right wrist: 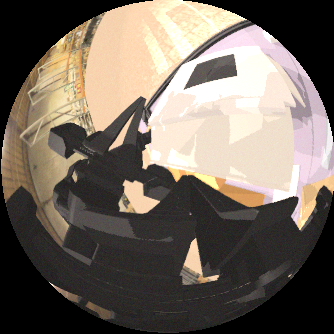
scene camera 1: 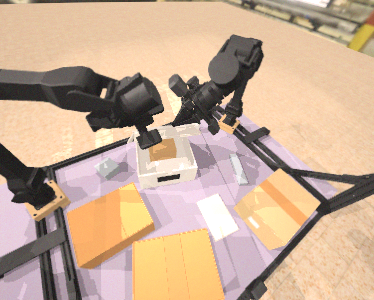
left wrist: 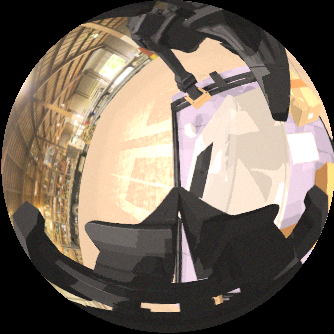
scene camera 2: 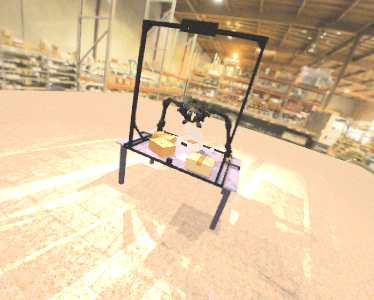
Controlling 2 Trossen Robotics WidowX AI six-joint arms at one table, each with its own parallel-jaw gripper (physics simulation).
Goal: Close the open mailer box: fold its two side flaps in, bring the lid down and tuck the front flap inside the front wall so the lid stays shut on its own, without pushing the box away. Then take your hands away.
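Frame: origin at the left arm's base, x back, y up, z left, level; centimetres.
Seen in the pictures: left gripper, between the fingertips: (right wrist: 143, 97) (left wrist: 176, 191) (scene camera 2: 192, 122); right gripper, between the fingertips: (right wrist: 186, 179) (scene camera 1: 172, 125) (left wrist: 279, 120) (scene camera 2: 191, 122); left arm's base, origin of its link: (scene camera 1: 43, 197); right arm's base, origin of its link: (scene camera 1: 229, 121) (left wrist: 195, 94).
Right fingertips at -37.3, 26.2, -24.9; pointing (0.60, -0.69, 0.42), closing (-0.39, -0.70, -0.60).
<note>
Offsets run from my right fingertips to a thing's top centre, as dx, dy, dz.
The white mailer box {-3.9, -21.0, +7.6} (scene camera 1: 189, 175) stands open on the table, with a brown item {-7.0, -24.4, +12.4} (scene camera 1: 164, 150) inside. Its lid (scene camera 1: 189, 131) (scene camera 2: 193, 134) (left wrist: 240, 130) (right wrist: 220, 135) is raised at the far side in scene camera 1. A dark rectangle shows on the white cardboard in both wrist views. My left gripper (left wrist: 176, 191) is shut and empty, near the lid; in scene camera 1 its tips are hidden behind its own hand. My right gripper (right wrist: 186, 179) is shut and empty, behind the lid. The side flaps and front flap cannot be told apart clearly.
Orange cartons {+26.1, -21.4, +0.6} (scene camera 1: 110, 222) {+22.4, -20.8, -23.2} (scene camera 1: 177, 265) and a taped carton {-16.5, -20.7, -38.5} (scene camera 1: 277, 207) lie nearer the camera. A white sheet {-0.6, -30.3, -23.7} (scene camera 1: 218, 216), a pale strip {-24.8, -29.0, -19.3} (scene camera 1: 239, 169) and a grey block {+15.2, -27.2, +22.0} (scene camera 1: 107, 168) lie around the box. Both arms reach close together above the table's far edge.
</note>
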